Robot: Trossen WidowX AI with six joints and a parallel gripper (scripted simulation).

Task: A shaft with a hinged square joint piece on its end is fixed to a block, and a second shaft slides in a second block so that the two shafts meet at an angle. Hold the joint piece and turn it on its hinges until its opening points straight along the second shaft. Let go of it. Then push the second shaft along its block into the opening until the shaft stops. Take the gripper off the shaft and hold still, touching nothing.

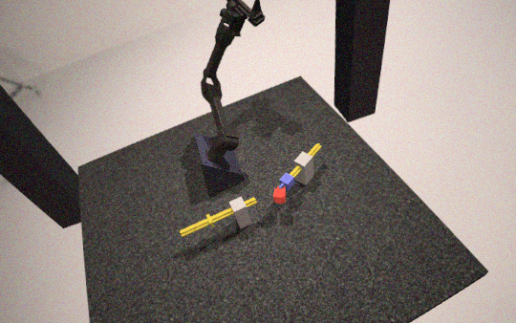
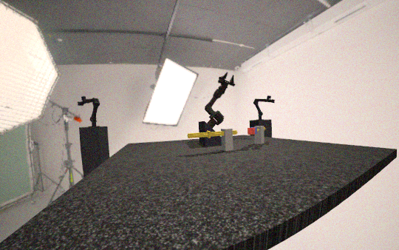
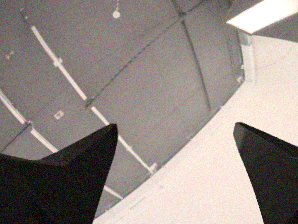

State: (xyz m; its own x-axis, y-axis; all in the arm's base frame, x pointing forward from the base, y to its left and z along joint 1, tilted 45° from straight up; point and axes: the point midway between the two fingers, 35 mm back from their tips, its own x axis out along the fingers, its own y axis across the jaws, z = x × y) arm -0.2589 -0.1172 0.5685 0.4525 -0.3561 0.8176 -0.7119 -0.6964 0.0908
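Right now the red joint piece is 510 mm ahead of my gripper tip, 140 mm to the right of it and 550 mm below it.
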